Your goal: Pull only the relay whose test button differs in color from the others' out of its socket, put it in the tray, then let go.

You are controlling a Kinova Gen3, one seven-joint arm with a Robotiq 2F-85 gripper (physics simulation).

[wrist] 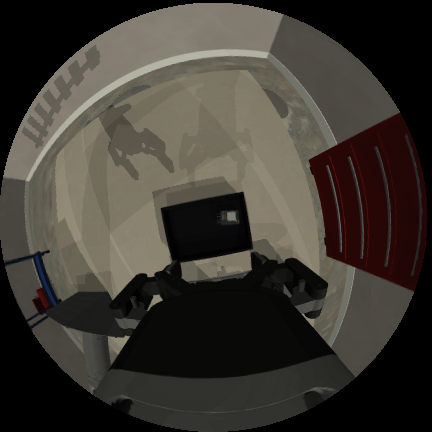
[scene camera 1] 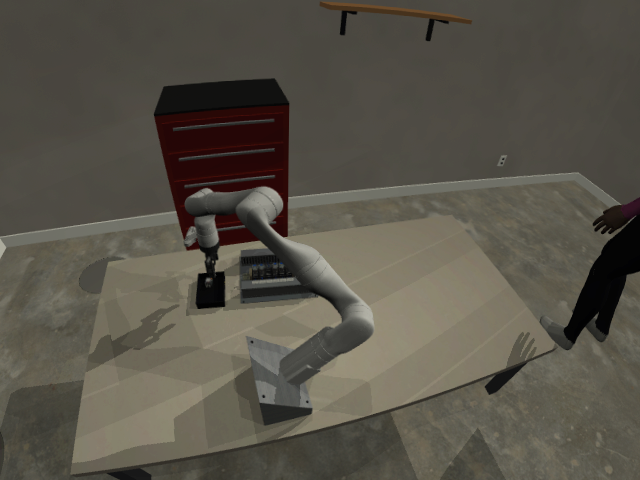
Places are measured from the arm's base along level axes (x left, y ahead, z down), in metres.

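Pixels of known places: gripper, fingertip midpoint: [wrist: 215, 264] [scene camera 1: 214, 268]; arm's base, link origin: [wrist: 94, 331] [scene camera 1: 290, 370].
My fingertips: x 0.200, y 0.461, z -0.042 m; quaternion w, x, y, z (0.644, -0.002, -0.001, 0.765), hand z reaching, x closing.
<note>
For each thing: its top centre in the pictures, then the offset to it from my fingertips. "*": a spot on its surface instead. Level surfaces: height alone.
- black tray, surface spot: [wrist: 167, 234] [scene camera 1: 209, 302] * dx +0.043, dy -0.082, dz +0.101 m
- relay, top centre: [wrist: 227, 217] dx +0.042, dy +0.040, dz +0.112 m
- grey panel, surface spot: [scene camera 1: 255, 294] * dx -0.143, dy -0.071, dz +0.114 m
- table, surface height: dz +0.135 m
The black tray [scene camera 1: 210, 304] [wrist: 167, 234] stands on the table left of the relay panel. A relay [wrist: 230, 217] with a pale top, a small orange spot and thin pins lies on its side inside the tray, towards the right in the wrist view. My gripper [scene camera 1: 209, 272] [wrist: 215, 264] is open and empty above the tray, apart from the relay. Several relays [scene camera 1: 267, 270] with blue spots stand in a row on the grey panel [scene camera 1: 255, 294]; the arm hides the right end of the row. Their test buttons are too small to compare.
The robot's base [scene camera 1: 273, 374] stands near the table's front edge, and its arm reaches over the panel's right part. A red drawer cabinet [scene camera 1: 224, 139] [wrist: 370, 205] stands behind the table [scene camera 1: 423, 310]. A person [scene camera 1: 599, 289] stands at the far right.
</note>
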